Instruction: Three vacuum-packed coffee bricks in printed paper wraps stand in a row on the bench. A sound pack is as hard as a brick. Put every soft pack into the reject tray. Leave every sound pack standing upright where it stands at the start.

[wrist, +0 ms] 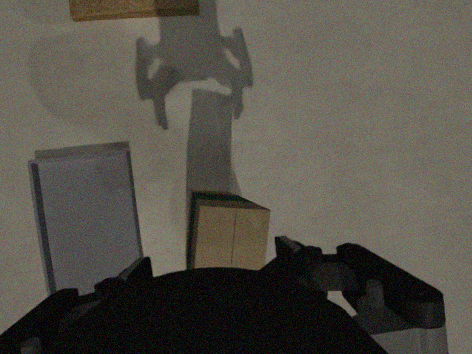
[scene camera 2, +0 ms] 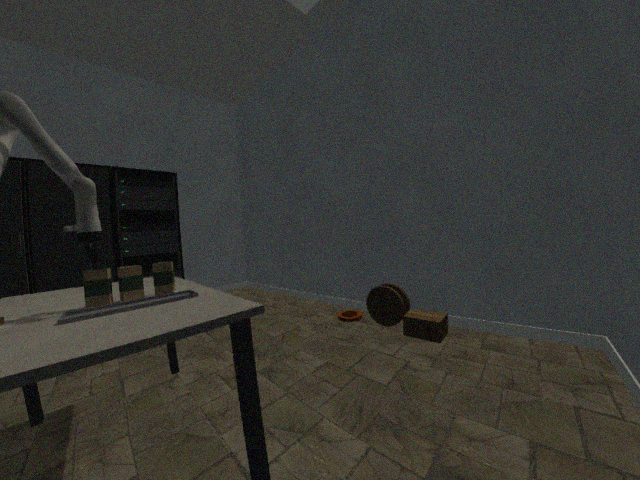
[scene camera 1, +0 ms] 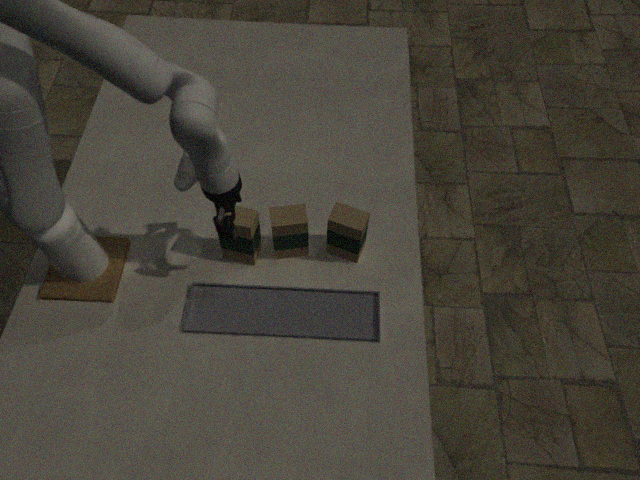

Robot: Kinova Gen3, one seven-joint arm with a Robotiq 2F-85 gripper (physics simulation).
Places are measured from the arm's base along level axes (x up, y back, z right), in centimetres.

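Pixels of known places: gripper, between the fingertips: (wrist: 215,261) (scene camera 2: 95,269) (scene camera 1: 234,219); arm's base, origin of its link: (scene camera 1: 87,263).
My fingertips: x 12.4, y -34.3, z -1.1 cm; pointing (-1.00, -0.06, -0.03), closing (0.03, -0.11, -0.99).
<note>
For each thing: its middle in the pictures, then the offset to it from my fingertips. Level surfaces: height alone.
- left pack, middle of its body: (wrist: 216,236) (scene camera 1: 239,235) (scene camera 2: 98,287) dz -0.3, dx -7.1, dy -0.3 cm
- middle pack, middle of its body: (scene camera 1: 289,232) (scene camera 2: 131,282) dz -0.3, dx -7.2, dy -11.4 cm
- right pack, middle of its body: (scene camera 1: 347,233) (scene camera 2: 164,277) dz +0.9, dx -7.2, dy -24.3 cm
- grey reject tray, middle of its body: (wrist: 109,316) (scene camera 1: 284,314) (scene camera 2: 136,308) dz +15.9, dx -15.0, dy -9.1 cm
- pale bench, height of its surface: dx -14.3 cm
Three tan coffee packs with dark green bands stand upright in a row. The left pack (scene camera 1: 247,221) (scene camera 2: 98,290) (wrist: 230,235) is partly hidden by my gripper in scene camera 1. The middle pack (scene camera 1: 289,227) (scene camera 2: 130,284) stands beside it, and the right pack (scene camera 1: 348,232) (scene camera 2: 163,279) stands turned at an angle. My gripper (scene camera 1: 224,235) (scene camera 2: 93,263) (wrist: 215,261) is open, fingers pointing down, close over the top of the left pack. The grey reject tray (scene camera 1: 281,312) (scene camera 2: 129,305) (wrist: 87,220) lies beside the row and holds no pack. Softness cannot be seen.
The pale bench (scene camera 1: 310,103) (scene camera 2: 155,330) carries everything. The arm's brown base board (scene camera 1: 117,258) (wrist: 135,7) lies left of the packs in scene camera 1. Dark cabinets (scene camera 2: 149,217) stand behind the bench. A box (scene camera 2: 425,326), a round drum (scene camera 2: 385,304) and an orange ring (scene camera 2: 341,317) are on the floor.
</note>
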